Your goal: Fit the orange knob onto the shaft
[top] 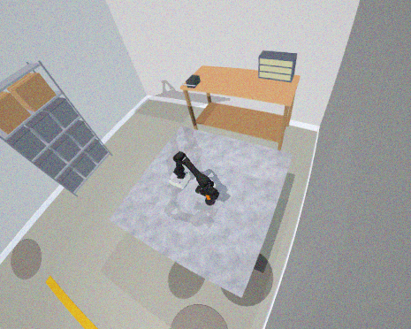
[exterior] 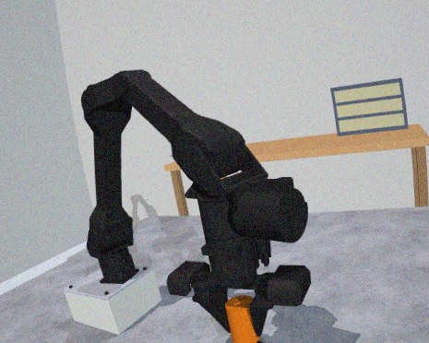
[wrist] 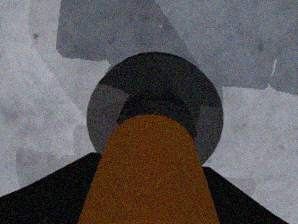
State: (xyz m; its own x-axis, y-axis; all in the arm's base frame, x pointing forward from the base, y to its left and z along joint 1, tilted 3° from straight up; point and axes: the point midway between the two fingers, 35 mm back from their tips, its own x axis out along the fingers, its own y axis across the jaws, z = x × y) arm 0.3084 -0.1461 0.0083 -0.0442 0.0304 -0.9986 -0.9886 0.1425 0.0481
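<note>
Right now the orange knob is 2 cm above my gripper tip. Round my gripper tip: round dark pedestal: 4 cm below.
</note>
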